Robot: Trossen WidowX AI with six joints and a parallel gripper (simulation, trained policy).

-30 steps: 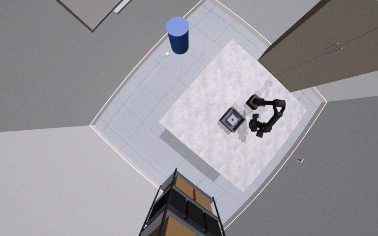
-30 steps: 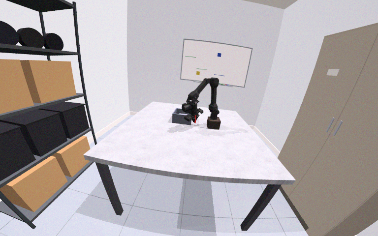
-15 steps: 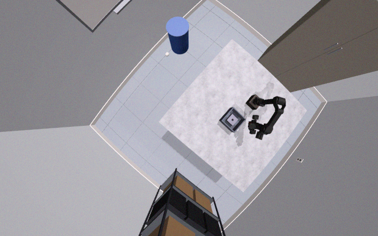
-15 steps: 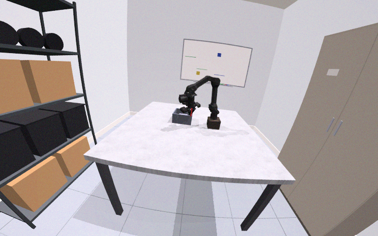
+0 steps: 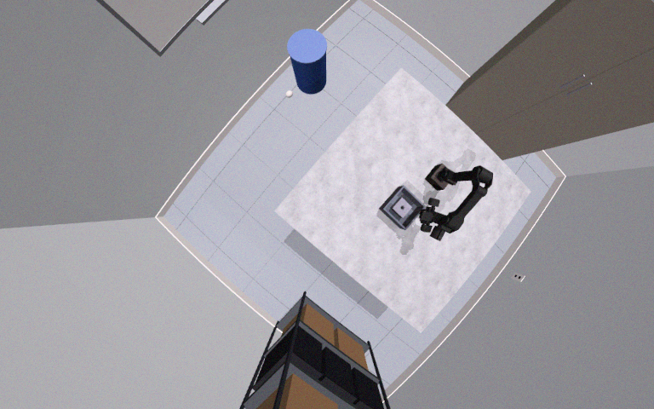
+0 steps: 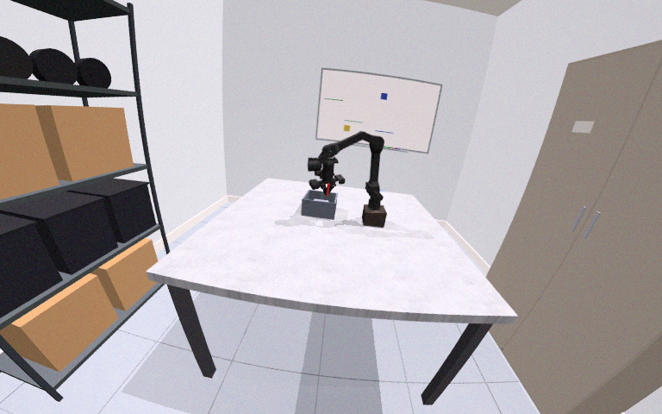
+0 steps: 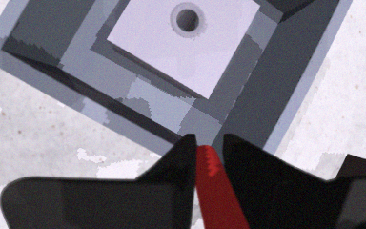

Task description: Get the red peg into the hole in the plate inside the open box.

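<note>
Right now my gripper tip is 3 cm below the red peg, 2 cm to the right of it and 1 cm past it. Round my gripper tip: plate 9 cm below, 7 cm to the right, 4 cm ahead; grey box 11 cm below, 7 cm to the right, 4 cm ahead.
</note>
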